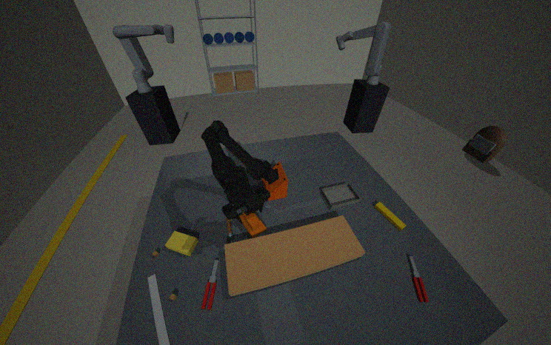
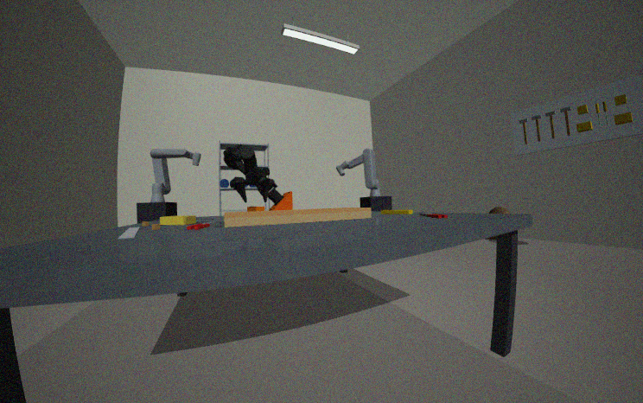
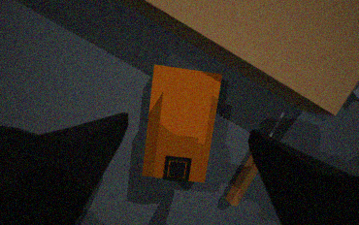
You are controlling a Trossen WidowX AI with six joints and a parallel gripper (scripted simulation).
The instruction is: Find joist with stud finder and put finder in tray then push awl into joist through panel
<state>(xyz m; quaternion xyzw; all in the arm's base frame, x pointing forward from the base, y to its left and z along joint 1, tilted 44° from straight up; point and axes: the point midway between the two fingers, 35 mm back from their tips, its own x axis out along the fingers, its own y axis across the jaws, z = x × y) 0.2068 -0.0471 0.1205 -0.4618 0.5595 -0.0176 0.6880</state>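
The orange stud finder is 2 cm behind my gripper tip, 1 cm to the right of it and 3 cm below it. The rest, counted from my gripper tip: yellow block: 6 cm ahead, 30 cm to the right, 6 cm below; then awl: 2 cm ahead, 10 cm to the right, 7 cm below; then indicator window: 4 cm behind, 2 cm to the right, 2 cm below.
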